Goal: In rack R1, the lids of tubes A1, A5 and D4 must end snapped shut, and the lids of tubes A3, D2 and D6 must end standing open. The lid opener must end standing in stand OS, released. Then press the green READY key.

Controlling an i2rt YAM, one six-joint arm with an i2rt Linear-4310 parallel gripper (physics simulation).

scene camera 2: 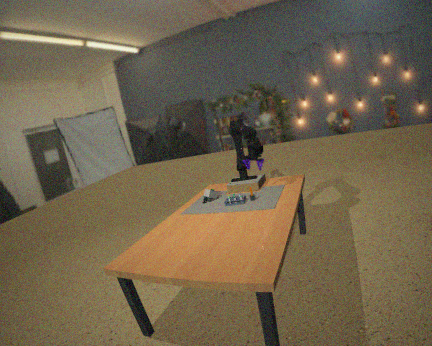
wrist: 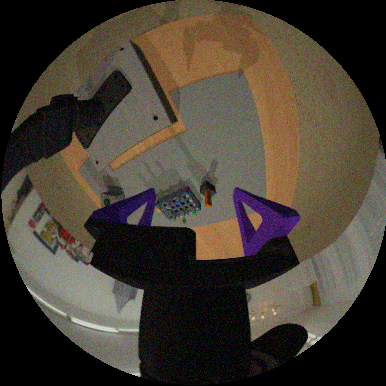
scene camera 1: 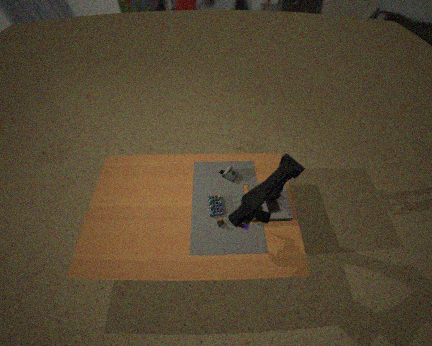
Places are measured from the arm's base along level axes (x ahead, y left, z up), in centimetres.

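Where they show: gripper, fingertip midpoint: (scene camera 2: 254,169) (wrist: 194,191); arm's base, link origin: (scene camera 2: 244,179) (wrist: 96,111) (scene camera 1: 269,197).
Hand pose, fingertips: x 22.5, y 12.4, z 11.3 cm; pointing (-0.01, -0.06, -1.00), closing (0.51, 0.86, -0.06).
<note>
Each offset is from my fingertips to the top centre of the thing. "spot": to the spot under its first point. Level surfaces: height alone.
Rack R1 @(dy -15.2, dx +12.2, dz -11.1 cm) (scene camera 1: 216,206) (scene camera 2: 235,201) (wrist: 179,204) is a small blue-grey rack of tubes on the grey mat. Green and yellow spots show on some tubes; the single lids are too small to read as shut or open. The orange lid opener @(dy -3.3, dx +11.1, dz -8.9 cm) (scene camera 1: 220,220) (scene camera 2: 252,192) (wrist: 208,199) stands upright in a small dark stand, OS @(dy -3.3, dx +11.1, dz -14.2 cm) (scene camera 2: 252,198) (wrist: 207,187), beside the rack. The green READY key @(dy -35.2, dx -2.2, dz -9.0 cm) (scene camera 1: 234,173) (wrist: 107,202) is on a light grey box. My gripper (scene camera 2: 253,168) (wrist: 194,191) is open and empty, its purple fingers wide apart, high above the mat on the arm-base side of the rack.
The grey box @(spot: dy -32.5, dx +0.0, dz -10.9 cm) (scene camera 1: 228,175) (scene camera 2: 210,194) (wrist: 114,193) stands on the mat @(dz -17.4 cm) (scene camera 1: 210,242) (scene camera 2: 200,207) (wrist: 225,135) across the rack from the opener. The arm's thick grey base plate (scene camera 1: 284,212) (scene camera 2: 245,186) (wrist: 142,107) is at the table's edge, with a wooden strip (wrist: 145,145) along it.
</note>
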